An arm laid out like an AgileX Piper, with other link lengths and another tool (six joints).
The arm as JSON. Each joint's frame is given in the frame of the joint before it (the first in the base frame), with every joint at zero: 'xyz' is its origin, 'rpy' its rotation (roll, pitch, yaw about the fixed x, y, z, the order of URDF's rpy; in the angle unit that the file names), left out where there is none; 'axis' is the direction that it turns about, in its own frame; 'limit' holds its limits. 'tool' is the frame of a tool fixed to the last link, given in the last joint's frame.
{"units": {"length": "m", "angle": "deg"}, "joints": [
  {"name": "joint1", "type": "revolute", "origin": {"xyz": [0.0, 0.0, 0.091]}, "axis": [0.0, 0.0, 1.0], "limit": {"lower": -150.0, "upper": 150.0}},
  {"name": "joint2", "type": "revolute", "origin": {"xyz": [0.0, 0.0, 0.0]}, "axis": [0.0, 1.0, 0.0], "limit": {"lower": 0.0, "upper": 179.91}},
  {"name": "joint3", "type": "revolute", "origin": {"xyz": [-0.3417, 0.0, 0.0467]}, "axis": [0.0, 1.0, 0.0], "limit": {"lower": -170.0, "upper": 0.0}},
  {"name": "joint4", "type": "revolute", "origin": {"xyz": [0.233, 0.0, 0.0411]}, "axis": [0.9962, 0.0, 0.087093], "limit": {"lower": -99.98, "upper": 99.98}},
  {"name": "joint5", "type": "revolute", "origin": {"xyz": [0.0, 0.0, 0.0]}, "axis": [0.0, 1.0, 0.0], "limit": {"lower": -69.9, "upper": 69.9}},
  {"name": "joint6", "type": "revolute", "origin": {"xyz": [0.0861, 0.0, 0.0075]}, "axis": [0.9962, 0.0, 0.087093], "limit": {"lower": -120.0, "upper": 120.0}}
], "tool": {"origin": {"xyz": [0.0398, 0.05, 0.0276], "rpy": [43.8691, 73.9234, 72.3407]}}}
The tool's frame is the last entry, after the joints.
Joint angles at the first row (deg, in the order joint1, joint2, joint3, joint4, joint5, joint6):
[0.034, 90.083, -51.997, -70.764, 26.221, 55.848]
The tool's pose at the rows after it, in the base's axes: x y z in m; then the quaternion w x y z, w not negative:
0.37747, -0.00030, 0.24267, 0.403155, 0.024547, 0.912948, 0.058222
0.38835, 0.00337, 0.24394, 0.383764, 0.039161, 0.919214, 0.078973
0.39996, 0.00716, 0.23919, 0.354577, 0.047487, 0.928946, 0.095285
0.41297, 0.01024, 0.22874, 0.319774, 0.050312, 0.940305, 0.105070
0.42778, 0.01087, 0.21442, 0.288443, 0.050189, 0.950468, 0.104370
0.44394, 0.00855, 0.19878, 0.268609, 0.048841, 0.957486, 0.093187
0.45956, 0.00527, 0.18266, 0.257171, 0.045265, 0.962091, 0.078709
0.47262, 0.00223, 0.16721, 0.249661, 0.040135, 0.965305, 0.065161
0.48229, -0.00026, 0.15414, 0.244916, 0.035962, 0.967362, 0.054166
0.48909, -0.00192, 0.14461, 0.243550, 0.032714, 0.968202, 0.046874
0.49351, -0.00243, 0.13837, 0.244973, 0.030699, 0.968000, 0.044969
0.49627, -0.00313, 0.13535, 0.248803, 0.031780, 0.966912, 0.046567
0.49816, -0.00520, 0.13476, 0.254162, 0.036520, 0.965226, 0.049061
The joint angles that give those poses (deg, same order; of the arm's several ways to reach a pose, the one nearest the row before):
[0.034, 91.288, -55.799, -59.477, 26.661, 47.021]
[0.034, 93.159, -59.691, -48.792, 28.387, 38.022]
[0.034, 95.781, -63.552, -39.748, 31.003, 29.707]
[0.034, 99.175, -67.395, -33.307, 34.082, 23.076]
[0.034, 103.084, -71.082, -30.460, 36.885, 19.324]
[0.034, 107.055, -74.368, -30.993, 38.660, 18.583]
[0.028, 110.802, -77.117, -32.975, 39.408, 19.163]
[0.021, 114.054, -79.245, -35.223, 39.584, 20.065]
[0.019, 116.587, -80.726, -37.282, 39.520, 21.121]
[0.016, 118.363, -81.654, -38.945, 39.198, 22.165]
[-0.005, 119.469, -82.083, -39.928, 38.538, 23.005]
[-0.139, 120.024, -82.208, -40.371, 37.773, 23.759]
[-0.444, 120.231, -82.237, -40.545, 37.122, 24.532]

